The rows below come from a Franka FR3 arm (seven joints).
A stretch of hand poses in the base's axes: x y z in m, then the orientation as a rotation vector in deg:
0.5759, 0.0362, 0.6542, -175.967, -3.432, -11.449
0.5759, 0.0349, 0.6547, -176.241, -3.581, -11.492
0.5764, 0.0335, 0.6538, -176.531, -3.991, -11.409
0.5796, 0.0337, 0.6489, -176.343, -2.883, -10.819
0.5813, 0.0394, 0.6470, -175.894, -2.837, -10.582
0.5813, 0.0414, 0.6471, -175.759, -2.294, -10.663
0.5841, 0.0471, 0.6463, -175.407, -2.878, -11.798
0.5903, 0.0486, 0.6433, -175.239, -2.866, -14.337
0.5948, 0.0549, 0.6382, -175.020, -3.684, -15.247
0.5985, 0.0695, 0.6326, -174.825, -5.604, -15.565
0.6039, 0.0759, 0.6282, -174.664, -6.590, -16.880
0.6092, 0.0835, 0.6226, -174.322, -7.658, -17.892
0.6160, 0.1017, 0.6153, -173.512, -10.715, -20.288
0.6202, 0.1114, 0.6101, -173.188, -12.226, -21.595
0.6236, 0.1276, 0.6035, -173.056, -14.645, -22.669
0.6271, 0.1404, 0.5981, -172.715, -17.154, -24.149
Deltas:
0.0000, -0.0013, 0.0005, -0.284, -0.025, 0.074
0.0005, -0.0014, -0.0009, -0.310, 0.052, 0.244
0.0032, 0.0002, -0.0049, 0.282, 0.398, -0.688
0.0017, 0.0057, -0.0019, 0.461, 0.144, 0.007
0.0000, 0.0020, 0.0001, 0.159, -0.044, -0.344
0.0028, 0.0057, -0.0008, 0.258, -0.761, 0.373
0.0062, 0.0015, -0.0030, 0.011, -1.656, -0.068
0.0045, 0.0063, -0.0051, 0.094, -0.620, 0.522
0.0037, 0.0146, -0.0056, 0.013, -0.262, 1.251
0.0054, 0.0064, -0.0044, -0.021, -0.887, 0.610
0.0053, 0.0076, -0.0056, 0.157, -0.698, 0.694
0.0068, 0.0182, -0.0073, 0.256, -1.674, 1.984
0.0042, 0.0097, -0.0052, 0.010, -0.911, 0.962
0.0034, 0.0162, -0.0066, -0.326, -0.787, 1.516
0.0035, 0.0128, -0.0054, -0.207, -1.060, 1.585

